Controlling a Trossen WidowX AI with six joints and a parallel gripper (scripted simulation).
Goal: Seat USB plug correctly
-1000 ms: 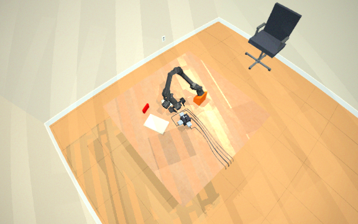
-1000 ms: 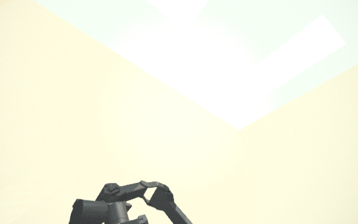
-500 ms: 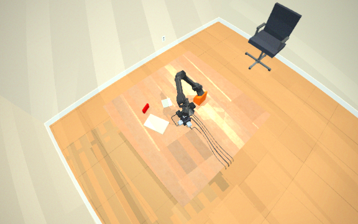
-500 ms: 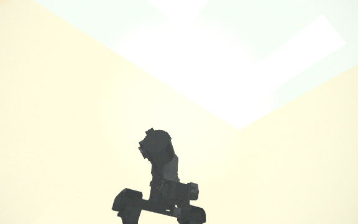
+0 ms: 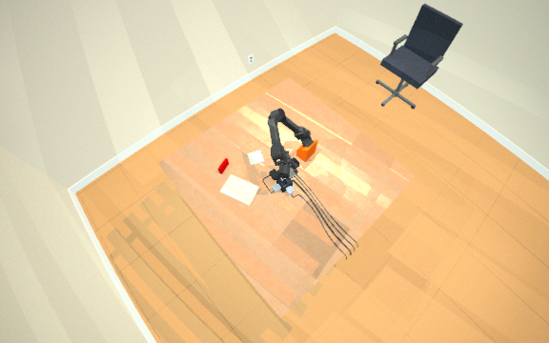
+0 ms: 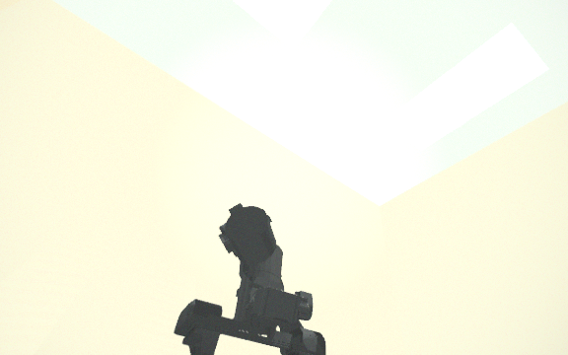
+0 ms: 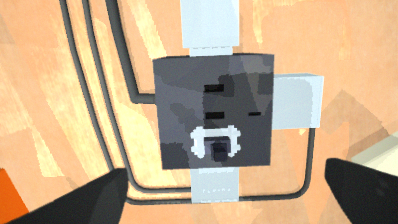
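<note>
Right now the USB plug is 4 cm below my gripper tip. From my gripper tip the other things lie so: red block (38 cm to the right, 19 cm ahead, 10 cm below); USB socket (6 cm below, 1 cm to the right).
</note>
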